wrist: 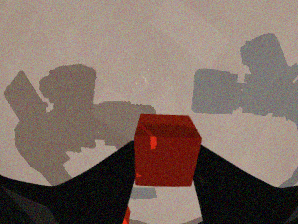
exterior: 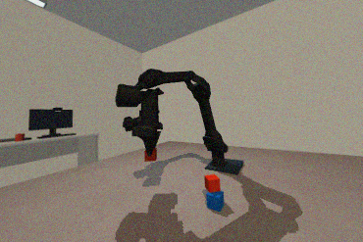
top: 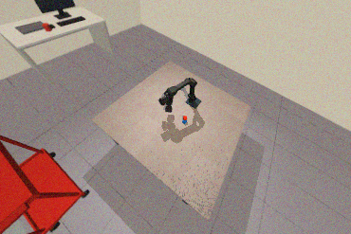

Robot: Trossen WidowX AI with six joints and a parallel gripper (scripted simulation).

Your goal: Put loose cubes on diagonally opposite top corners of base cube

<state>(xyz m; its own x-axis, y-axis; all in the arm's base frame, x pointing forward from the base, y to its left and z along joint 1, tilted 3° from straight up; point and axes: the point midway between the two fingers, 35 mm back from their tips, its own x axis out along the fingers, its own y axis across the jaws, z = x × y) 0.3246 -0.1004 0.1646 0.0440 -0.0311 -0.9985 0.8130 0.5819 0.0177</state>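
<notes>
Now: the blue base cube 20 cm to the left of my gripper tip, 11 cm below it and 4 cm behind it. The rest, counted from my gripper tip: red cube (right at my gripper tip).
</notes>
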